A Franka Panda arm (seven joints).
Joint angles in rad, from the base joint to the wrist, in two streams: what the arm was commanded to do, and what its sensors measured. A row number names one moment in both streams.
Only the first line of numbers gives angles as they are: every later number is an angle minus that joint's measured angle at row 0.
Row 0, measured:
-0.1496, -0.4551, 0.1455, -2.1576, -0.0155, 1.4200, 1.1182
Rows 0 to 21, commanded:
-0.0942, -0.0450, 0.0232, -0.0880, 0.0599, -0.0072, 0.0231
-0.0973, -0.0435, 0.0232, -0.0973, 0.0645, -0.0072, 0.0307
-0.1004, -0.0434, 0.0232, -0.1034, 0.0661, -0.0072, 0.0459
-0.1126, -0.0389, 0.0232, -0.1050, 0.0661, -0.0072, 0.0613
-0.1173, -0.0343, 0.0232, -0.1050, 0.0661, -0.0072, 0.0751
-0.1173, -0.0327, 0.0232, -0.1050, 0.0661, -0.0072, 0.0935
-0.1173, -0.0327, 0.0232, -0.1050, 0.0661, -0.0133, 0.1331
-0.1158, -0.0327, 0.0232, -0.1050, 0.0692, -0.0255, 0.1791
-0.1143, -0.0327, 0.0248, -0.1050, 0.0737, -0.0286, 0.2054
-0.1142, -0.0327, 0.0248, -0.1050, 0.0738, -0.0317, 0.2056
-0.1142, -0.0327, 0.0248, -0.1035, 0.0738, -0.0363, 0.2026
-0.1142, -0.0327, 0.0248, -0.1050, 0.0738, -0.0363, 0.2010
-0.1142, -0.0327, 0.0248, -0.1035, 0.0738, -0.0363, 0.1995
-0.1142, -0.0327, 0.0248, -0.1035, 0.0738, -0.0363, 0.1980
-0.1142, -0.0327, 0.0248, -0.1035, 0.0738, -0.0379, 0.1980
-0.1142, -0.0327, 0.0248, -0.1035, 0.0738, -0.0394, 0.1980
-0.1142, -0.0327, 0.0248, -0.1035, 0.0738, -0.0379, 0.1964
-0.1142, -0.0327, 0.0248, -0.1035, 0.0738, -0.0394, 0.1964
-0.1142, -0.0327, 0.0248, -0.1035, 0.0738, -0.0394, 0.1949
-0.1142, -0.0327, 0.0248, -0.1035, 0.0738, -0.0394, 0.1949
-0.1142, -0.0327, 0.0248, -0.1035, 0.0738, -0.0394, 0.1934
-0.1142, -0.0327, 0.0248, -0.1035, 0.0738, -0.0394, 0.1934
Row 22, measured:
-0.1016, -0.0305, 0.0101, -0.1103, 0.0570, -0.0151, 0.1792
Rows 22 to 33, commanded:
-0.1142, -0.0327, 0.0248, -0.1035, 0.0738, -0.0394, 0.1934
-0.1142, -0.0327, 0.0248, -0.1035, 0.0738, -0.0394, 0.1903
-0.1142, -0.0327, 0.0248, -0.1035, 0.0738, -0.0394, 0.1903
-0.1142, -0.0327, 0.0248, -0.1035, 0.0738, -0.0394, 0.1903
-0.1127, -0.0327, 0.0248, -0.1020, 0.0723, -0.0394, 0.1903
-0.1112, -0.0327, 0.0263, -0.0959, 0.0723, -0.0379, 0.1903
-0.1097, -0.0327, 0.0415, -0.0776, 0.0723, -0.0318, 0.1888
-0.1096, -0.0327, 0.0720, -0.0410, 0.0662, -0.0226, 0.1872
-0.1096, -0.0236, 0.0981, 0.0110, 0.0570, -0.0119, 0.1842
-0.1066, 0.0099, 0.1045, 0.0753, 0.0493, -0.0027, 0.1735
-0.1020, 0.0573, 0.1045, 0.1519, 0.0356, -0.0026, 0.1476
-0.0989, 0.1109, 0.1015, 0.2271, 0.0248, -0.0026, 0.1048
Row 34, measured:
-0.0998, -0.0232, 0.0849, 0.0103, 0.0546, 0.0078, 0.1717
